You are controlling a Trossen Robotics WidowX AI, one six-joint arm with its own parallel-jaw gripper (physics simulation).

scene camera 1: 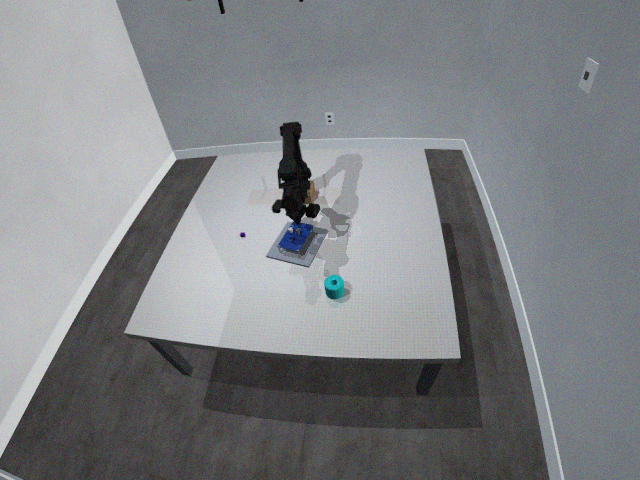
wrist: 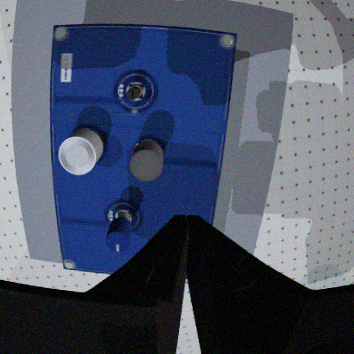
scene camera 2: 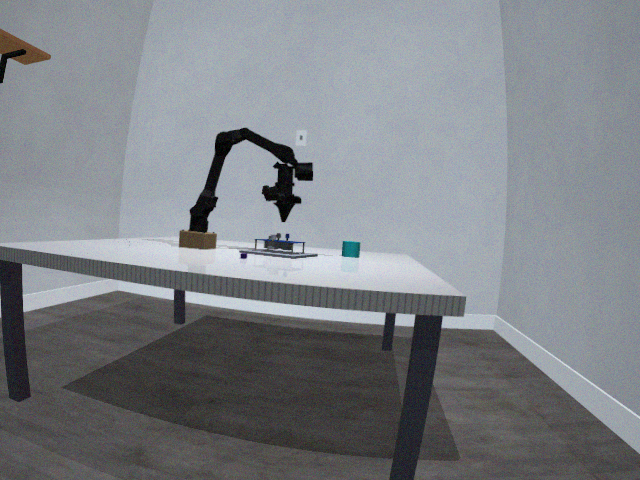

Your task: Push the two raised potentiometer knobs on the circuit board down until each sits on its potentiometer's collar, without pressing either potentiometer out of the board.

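Seen in the pictures: gripper, between the fingertips: (scene camera 1: 298,224) (wrist: 185,226) (scene camera 2: 283,222); arm's base, origin of its link: (scene camera 1: 303,186) (scene camera 2: 197,231).
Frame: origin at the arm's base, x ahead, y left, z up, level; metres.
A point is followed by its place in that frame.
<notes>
The blue circuit board (scene camera 1: 289,246) @(x 0.386, y -0.075, z -0.012 m) (scene camera 2: 298,242) @(x 0.395, y -0.077, z -0.012 m) (wrist: 195,135) @(x 0.323, y -0.008, z -0.012 m) stands on thin legs. In the wrist view, a raised blue knob (wrist: 118,236) @(x 0.351, y -0.064, z 0.016 m) (scene camera 2: 287,236) @(x 0.354, y -0.072, z 0.007 m) with a white mark sits above the lower potentiometer's collar. The upper potentiometer (wrist: 134,91) @(x 0.287, y -0.028, z 0.004 m) shows a bare shaft in its ring, with no knob visible on it. A white cylinder (wrist: 79,155) @(x 0.305, y -0.065, z 0.010 m) (scene camera 1: 290,230) @(x 0.312, y -0.067, z 0.007 m) and a grey cylinder (wrist: 146,161) @(x 0.319, y -0.034, z 0.015 m) stand between them. My gripper (scene camera 1: 296,222) @(x 0.334, y -0.023, z 0.057 m) (scene camera 2: 283,221) @(x 0.334, y -0.023, z 0.057 m) (wrist: 185,226) @(x 0.334, y -0.023, z 0.057 m) is shut and empty, above the board and apart from it, right of the blue knob in the wrist view.
A grey base plate (scene camera 1: 316,246) @(x 0.366, y 0.034, z -0.053 m) (scene camera 2: 305,255) @(x 0.422, y -0.096, z -0.055 m) (wrist: 32,150) @(x 0.297, y -0.124, z -0.053 m) lies under the board. A teal cylinder (scene camera 1: 334,287) @(x 0.630, y 0.087, z -0.001 m) (scene camera 2: 351,249) @(x 0.604, y 0.053, z -0.031 m) stands nearer scene camera 1. A small dark purple object (scene camera 1: 242,234) @(x 0.236, y -0.300, z -0.048 m) (scene camera 2: 243,255) @(x 0.232, y -0.312, z -0.052 m) lies on the table (scene camera 1: 392,320) @(x 0.766, y 0.277, z -0.061 m) beside the plate.
</notes>
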